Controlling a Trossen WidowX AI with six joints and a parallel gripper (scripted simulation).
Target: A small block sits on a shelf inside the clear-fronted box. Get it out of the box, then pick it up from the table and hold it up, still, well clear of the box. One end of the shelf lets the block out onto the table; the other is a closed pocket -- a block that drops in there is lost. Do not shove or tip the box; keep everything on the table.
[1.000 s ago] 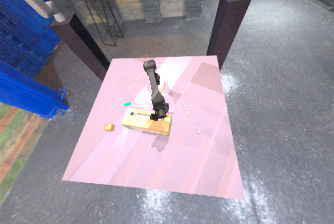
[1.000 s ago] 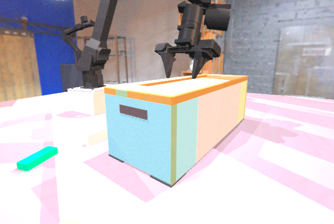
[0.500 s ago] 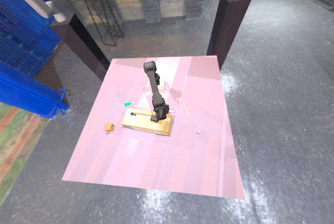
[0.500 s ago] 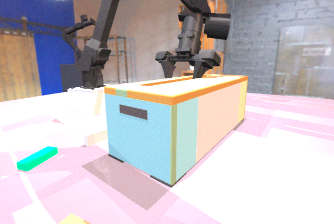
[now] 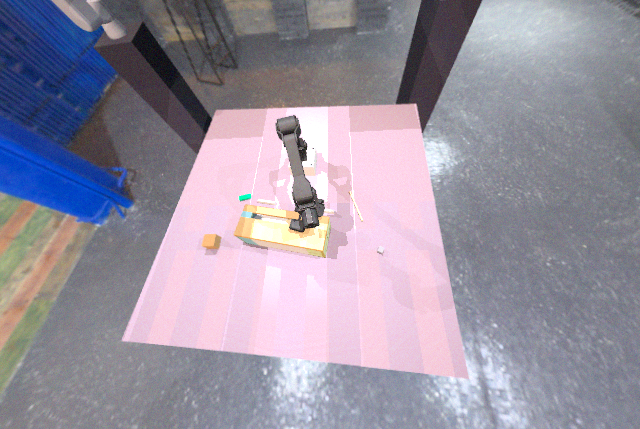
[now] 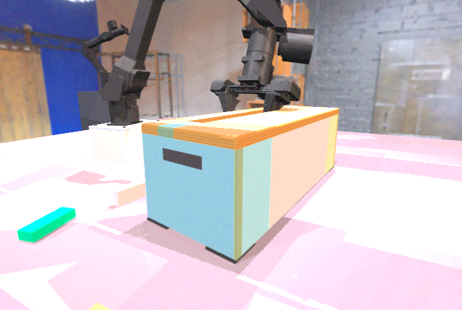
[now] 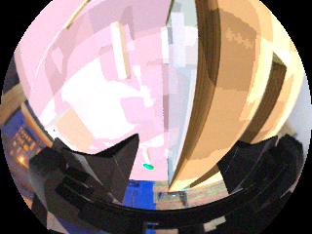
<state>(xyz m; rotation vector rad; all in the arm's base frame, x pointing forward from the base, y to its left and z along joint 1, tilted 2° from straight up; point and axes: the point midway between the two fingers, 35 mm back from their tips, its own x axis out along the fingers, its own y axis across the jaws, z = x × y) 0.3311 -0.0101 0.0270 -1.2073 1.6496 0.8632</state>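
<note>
My gripper tip is now 2 cm short of the box, 6 cm to the left of it and 2 cm above it. Also, from my gripper tip: small grey piece 17 cm ahead, 34 cm to the left, 8 cm below; green bar 17 cm behind, 29 cm to the right, 8 cm below; thin stick 5 cm behind, 27 cm to the left, 8 cm below.
</note>
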